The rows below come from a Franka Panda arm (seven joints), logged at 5 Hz.
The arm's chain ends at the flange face. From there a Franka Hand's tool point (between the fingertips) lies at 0.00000 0.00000 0.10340 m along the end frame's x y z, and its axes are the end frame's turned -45 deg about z.
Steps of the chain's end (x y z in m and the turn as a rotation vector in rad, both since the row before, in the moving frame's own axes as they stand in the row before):
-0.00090, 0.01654, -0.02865, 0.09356, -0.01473, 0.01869
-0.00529, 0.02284, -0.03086, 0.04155, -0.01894, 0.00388
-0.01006, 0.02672, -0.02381, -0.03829, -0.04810, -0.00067
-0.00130, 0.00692, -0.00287, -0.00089, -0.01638, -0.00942
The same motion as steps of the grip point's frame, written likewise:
-0.00650, 0.00321, -0.02911, 0.07657, 0.05574, 0.01869
-0.01823, 0.00799, -0.03097, 0.04277, 0.01599, 0.00388
-0.03232, 0.01107, -0.02401, 0.00694, -0.06109, -0.00067
-0.00708, 0.00285, -0.00288, 0.01095, -0.01221, -0.00942

